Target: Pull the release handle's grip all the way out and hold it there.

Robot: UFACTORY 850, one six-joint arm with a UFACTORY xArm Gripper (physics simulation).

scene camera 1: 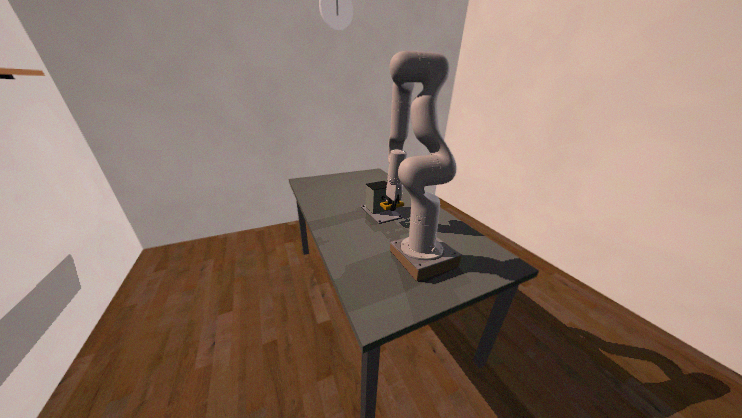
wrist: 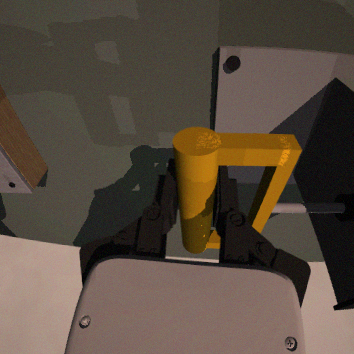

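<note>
The release handle's yellow grip (scene camera 1: 385, 206) (wrist: 196, 192) is a round bar joined by a yellow frame to a thin metal rod (wrist: 310, 207). The rod runs into a dark collar on the dark housing (scene camera 1: 371, 198) (wrist: 325, 165), and a length of bare rod shows between frame and housing in the wrist view. My gripper (scene camera 1: 393, 206) (wrist: 196, 171) is shut on the round bar, one black finger on each side of it. The inner finger passes through the opening of the yellow frame. The fingertips are partly hidden behind the bar.
The housing stands on a light base plate (scene camera 1: 383, 219) (wrist: 270, 85) with dark bolts, on the grey-green table (scene camera 1: 345, 259) (wrist: 65, 60). The arm's wood-sided base block (scene camera 1: 436, 268) (wrist: 22, 145) is at the left of the wrist view.
</note>
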